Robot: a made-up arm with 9 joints. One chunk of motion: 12 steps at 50 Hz.
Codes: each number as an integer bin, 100 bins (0 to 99) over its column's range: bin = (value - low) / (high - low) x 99, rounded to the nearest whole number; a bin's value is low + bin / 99 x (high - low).
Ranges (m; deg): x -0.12..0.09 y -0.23..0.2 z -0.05..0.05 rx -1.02..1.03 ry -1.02..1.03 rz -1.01..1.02
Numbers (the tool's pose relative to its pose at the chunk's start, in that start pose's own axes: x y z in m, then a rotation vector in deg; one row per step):
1: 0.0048 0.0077 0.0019 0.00 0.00 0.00
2: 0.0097 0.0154 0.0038 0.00 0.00 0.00
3: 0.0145 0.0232 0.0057 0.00 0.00 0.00
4: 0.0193 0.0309 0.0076 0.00 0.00 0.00
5: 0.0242 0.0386 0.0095 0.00 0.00 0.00
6: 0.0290 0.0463 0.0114 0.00 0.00 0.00
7: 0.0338 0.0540 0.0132 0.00 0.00 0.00
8: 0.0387 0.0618 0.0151 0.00 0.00 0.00
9: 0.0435 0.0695 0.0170 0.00 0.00 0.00
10: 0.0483 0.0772 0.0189 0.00 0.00 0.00
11: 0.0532 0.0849 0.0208 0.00 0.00 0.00
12: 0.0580 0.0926 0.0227 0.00 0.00 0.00
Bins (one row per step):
1: 59 55 51 49 49 49
2: 61 56 53 49 49 49
3: 63 58 55 49 49 49
4: 66 60 57 49 49 49
5: 68 62 59 49 49 49
6: 70 64 61 49 49 49
7: 73 65 63 49 49 49
8: 75 67 64 49 49 49
9: 77 69 66 49 49 49
10: 79 71 68 49 49 49
11: 82 73 70 49 49 49
12: 84 74 72 49 49 49

